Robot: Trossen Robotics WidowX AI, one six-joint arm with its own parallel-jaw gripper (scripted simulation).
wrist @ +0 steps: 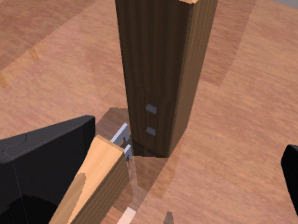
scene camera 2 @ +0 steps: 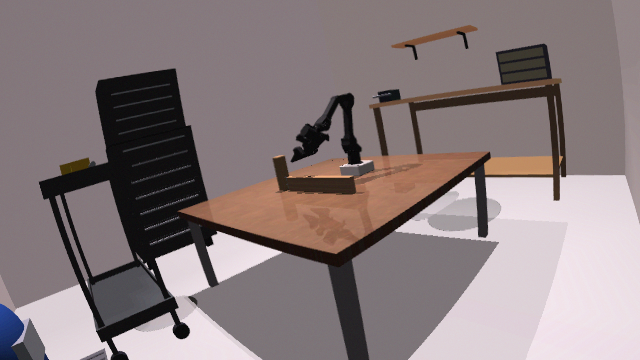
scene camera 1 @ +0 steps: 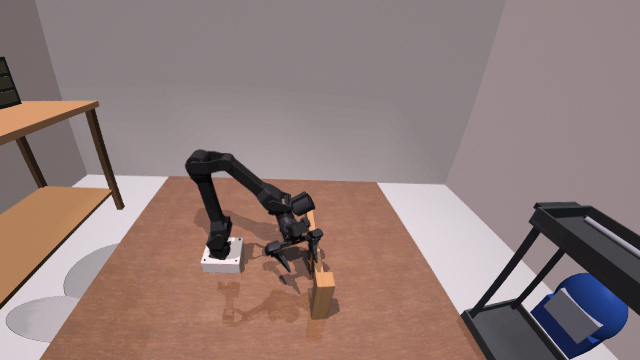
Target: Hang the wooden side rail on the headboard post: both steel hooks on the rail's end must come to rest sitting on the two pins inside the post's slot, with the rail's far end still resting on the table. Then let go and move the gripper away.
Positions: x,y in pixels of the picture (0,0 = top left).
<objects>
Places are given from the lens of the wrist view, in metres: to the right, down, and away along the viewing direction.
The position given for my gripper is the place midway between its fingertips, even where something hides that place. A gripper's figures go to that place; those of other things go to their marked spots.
my gripper [wrist: 189,139]: 0.02, 0.01, 0.10
wooden headboard post [wrist: 162,55]: 0.01, -0.04, 0.14
</objects>
